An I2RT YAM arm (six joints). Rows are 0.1 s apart.
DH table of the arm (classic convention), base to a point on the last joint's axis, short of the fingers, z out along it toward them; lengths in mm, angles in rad. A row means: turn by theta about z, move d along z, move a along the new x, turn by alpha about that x. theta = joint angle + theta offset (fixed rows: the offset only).
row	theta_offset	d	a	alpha
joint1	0	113.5	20	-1.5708
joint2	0	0	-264	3.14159
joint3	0.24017	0	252.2	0
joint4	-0.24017	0	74	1.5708
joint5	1.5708	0	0	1.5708
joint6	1.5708	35.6	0	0
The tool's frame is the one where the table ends.
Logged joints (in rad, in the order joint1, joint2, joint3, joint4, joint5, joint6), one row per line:
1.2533, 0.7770, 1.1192, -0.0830, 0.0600, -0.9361
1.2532, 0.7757, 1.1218, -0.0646, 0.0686, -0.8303
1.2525, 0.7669, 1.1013, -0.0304, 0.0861, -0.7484
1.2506, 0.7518, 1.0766, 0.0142, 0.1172, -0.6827
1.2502, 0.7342, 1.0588, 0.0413, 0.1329, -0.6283
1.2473, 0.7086, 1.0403, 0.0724, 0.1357, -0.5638
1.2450, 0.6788, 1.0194, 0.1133, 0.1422, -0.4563
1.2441, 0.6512, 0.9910, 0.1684, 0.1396, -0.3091
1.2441, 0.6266, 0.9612, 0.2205, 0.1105, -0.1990
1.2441, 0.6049, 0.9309, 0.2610, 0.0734, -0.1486
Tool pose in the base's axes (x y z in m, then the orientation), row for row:
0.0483, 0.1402, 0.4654, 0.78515, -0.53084, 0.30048, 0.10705
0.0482, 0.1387, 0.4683, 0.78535, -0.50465, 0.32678, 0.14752
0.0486, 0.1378, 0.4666, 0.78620, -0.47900, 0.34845, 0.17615
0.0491, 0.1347, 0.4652, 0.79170, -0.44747, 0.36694, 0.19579
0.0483, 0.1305, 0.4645, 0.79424, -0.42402, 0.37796, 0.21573
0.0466, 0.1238, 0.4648, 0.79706, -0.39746, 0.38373, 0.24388
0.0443, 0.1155, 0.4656, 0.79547, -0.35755, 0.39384, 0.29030
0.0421, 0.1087, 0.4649, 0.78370, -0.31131, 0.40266, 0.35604
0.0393, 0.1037, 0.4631, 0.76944, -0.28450, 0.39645, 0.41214
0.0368, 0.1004, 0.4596, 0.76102, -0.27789, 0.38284, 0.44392
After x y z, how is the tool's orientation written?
As a quaternion, w x y z.
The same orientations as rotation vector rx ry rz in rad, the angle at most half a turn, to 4 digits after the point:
-1.1449, 0.6481, 0.2309
-1.0883, 0.7047, 0.3181
-1.0327, 0.7512, 0.3798
-0.9628, 0.7895, 0.4213
-0.9115, 0.8124, 0.4637
-0.8535, 0.8240, 0.5237
-0.7682, 0.8462, 0.6237
-0.6718, 0.8689, 0.7683
-0.6172, 0.8601, 0.8941
-0.6048, 0.8332, 0.9661

